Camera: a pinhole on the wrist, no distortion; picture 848 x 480 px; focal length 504.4 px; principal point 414.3 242.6 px. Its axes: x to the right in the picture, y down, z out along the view. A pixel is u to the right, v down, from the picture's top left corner.
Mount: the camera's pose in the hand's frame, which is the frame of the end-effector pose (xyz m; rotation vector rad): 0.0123 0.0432 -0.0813 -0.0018 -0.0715 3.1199
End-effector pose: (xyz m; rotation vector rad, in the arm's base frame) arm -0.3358 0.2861 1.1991 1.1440 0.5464 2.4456
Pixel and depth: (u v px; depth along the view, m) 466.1 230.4 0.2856
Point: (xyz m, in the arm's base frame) -0.1718 0.2828 1.3277
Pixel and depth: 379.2 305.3 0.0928
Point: -0.3430 0.2739 1.2307
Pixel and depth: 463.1 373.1 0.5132
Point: 0.0421 0.4386 1.3694
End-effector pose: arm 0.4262 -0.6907 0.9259 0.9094 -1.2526 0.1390
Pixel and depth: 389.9 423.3 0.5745
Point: 0.1787 -1.1447 0.8703
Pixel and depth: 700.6 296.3 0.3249
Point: 0.1840 -0.7858 0.7820
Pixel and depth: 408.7 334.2 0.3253
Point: 0.2664 -0.8742 0.9281
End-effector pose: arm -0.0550 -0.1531 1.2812 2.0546 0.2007 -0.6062
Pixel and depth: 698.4 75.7 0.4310
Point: -0.3086 -0.5207 1.3722
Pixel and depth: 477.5 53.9 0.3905
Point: -0.1270 -0.5066 1.2943
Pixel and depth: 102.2 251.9 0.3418
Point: 0.0559 -0.4020 1.0729
